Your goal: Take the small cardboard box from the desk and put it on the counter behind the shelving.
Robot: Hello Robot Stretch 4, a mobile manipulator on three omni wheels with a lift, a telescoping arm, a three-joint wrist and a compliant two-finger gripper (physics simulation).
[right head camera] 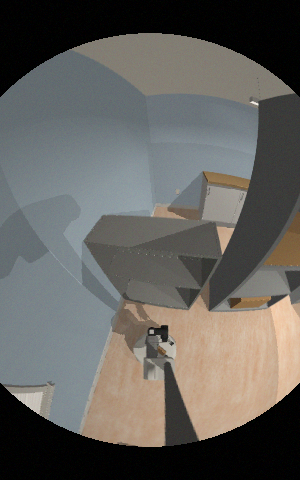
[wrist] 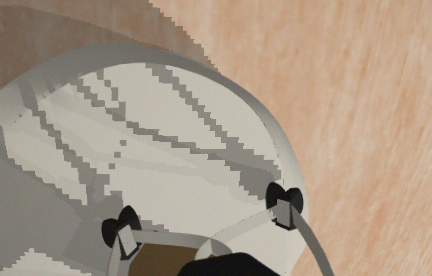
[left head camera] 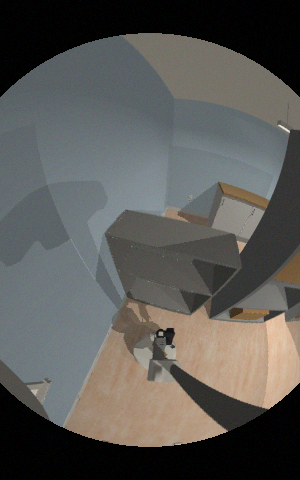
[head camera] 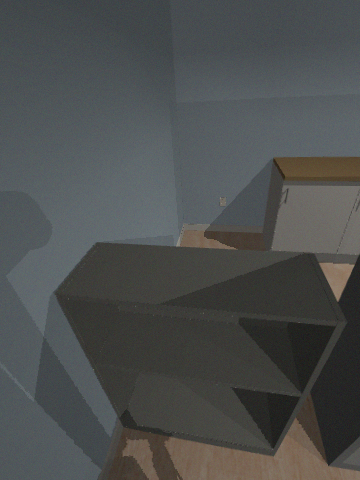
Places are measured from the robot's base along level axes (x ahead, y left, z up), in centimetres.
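Where they show: gripper, fingertip midpoint: (right head camera: 163, 344) (wrist: 204, 210) (left head camera: 164, 346).
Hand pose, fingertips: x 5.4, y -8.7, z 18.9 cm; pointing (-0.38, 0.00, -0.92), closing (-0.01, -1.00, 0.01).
After its pixels a point has its place.
My gripper (wrist: 204, 210) @[x 5.4, y -8.7, z 18.9 cm] (left head camera: 166, 336) (right head camera: 158, 332) is open, its two fingers spread wide above my own round white base (wrist: 175, 123) @[x 14.0, y -7.5, z 18.6 cm]. The small brown cardboard box (wrist: 164, 258) @[x 3.5, y -4.6, z 21.8 cm] (right head camera: 161, 351) @[x -1.5, y -6.4, z 24.7 cm] shows at the bottom edge of the wrist view, low between the finger roots; the fingertips do not touch it. I cannot tell whether it rests on the base. The wood-topped counter (head camera: 319, 168) @[x 205.2, y -123.9, z 88.3 cm] (left head camera: 243, 194) @[x 203.1, y -135.4, z 88.3 cm] (right head camera: 225, 179) @[x 203.6, y -126.8, z 88.3 cm] with grey cabinet doors stands at the back right, beyond the grey shelving (head camera: 193, 274) @[x 65.3, y -3.0, z 103.3 cm] (left head camera: 168, 232) @[x 66.0, y 2.1, z 103.3 cm] (right head camera: 150, 230) @[x 65.9, y -3.0, z 103.3 cm]. The desk is out of view.
A second, darker shelf unit (head camera: 343, 364) @[x 62.2, y -68.4, z 45.9 cm] (left head camera: 271, 228) @[x 65.2, y -69.1, z 117.1 cm] (right head camera: 264, 200) @[x 59.9, y -67.9, z 127.2 cm] stands right of the grey one with a narrow gap between them; a brown item (left head camera: 248, 313) @[x 32.2, y -101.3, z 27.9 cm] (right head camera: 248, 302) @[x 31.8, y -103.0, z 25.1 cm] lies in it. The blue wall (head camera: 86, 150) @[x 100.4, y 32.3, z 135.8 cm] runs close on the left.
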